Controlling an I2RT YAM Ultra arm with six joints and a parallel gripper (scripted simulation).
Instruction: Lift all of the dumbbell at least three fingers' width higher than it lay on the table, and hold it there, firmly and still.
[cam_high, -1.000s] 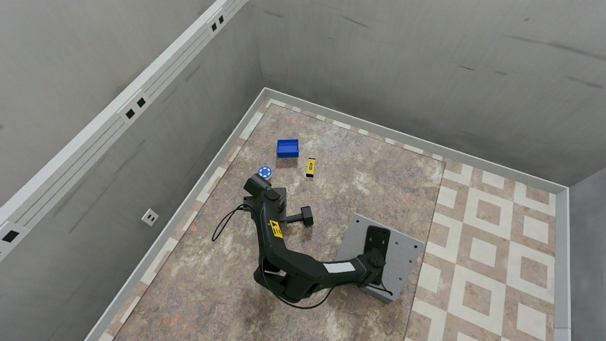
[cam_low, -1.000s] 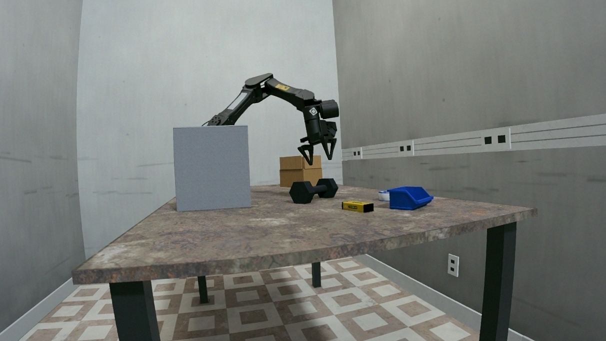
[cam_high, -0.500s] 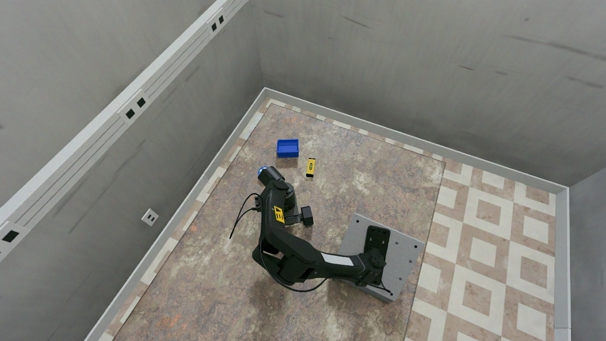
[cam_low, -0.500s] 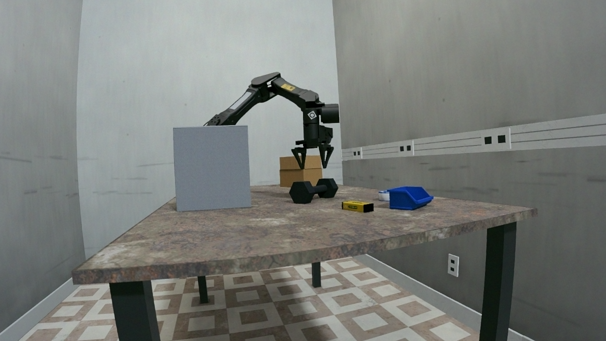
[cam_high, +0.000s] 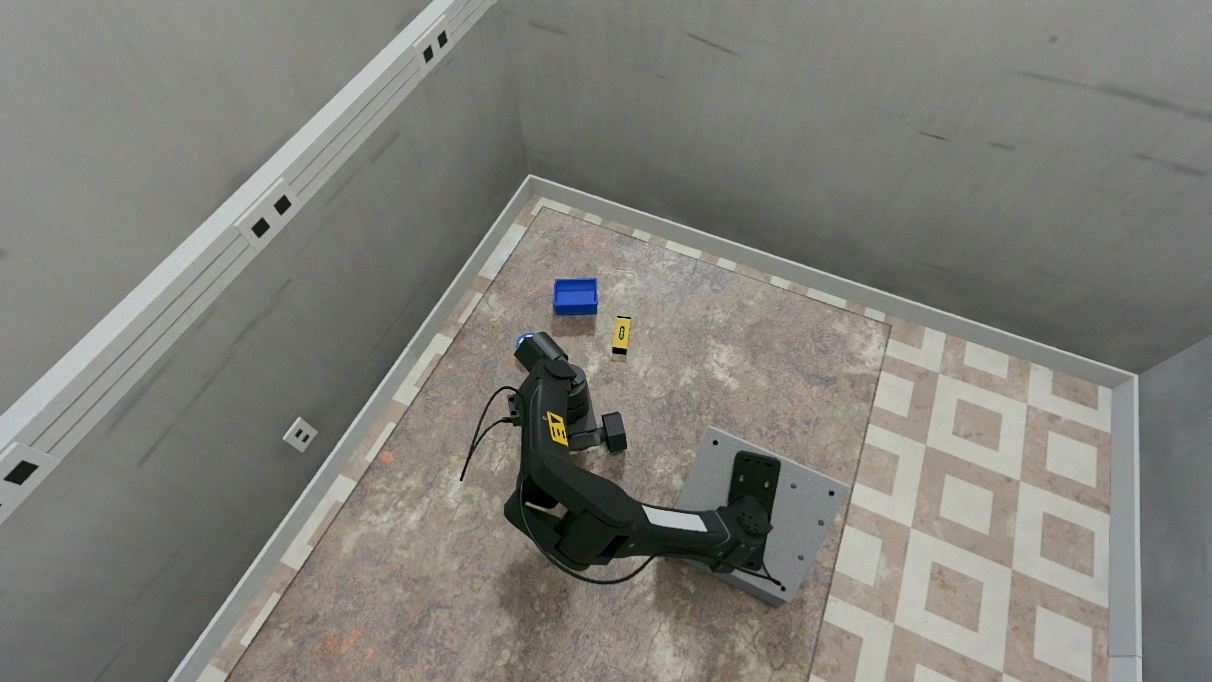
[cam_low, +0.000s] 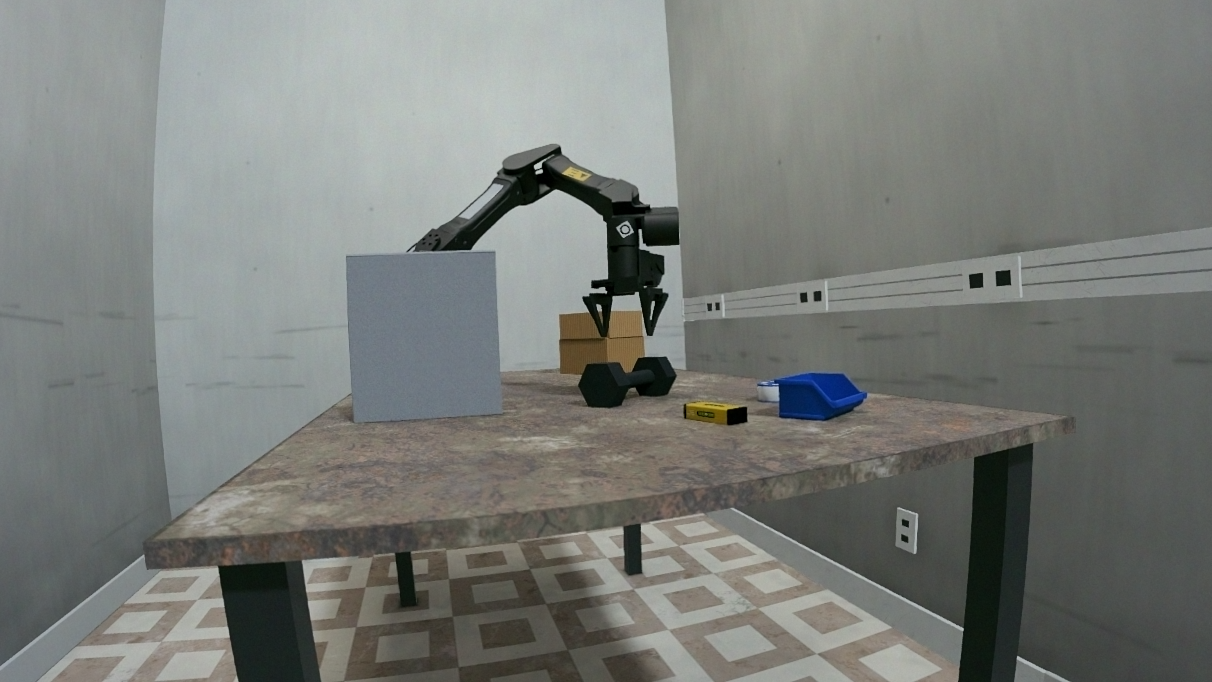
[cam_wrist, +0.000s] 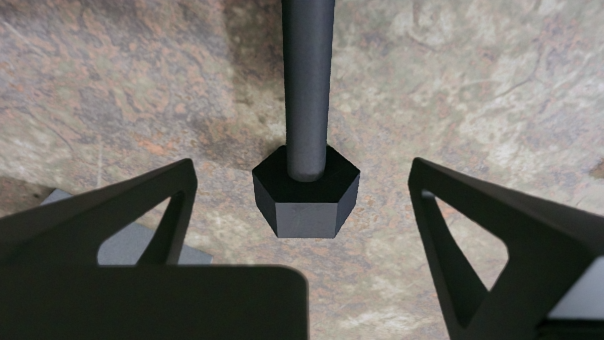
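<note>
Now: the black dumbbell 80 mm below my hand. The rest, counted from my hand: blue bin: 340 mm to the right, 120 mm ahead, 100 mm below; cardboard box: 650 mm to the left, 240 mm ahead, 50 mm below; white round object: 180 mm to the right, 170 mm ahead, 110 mm below.
</note>
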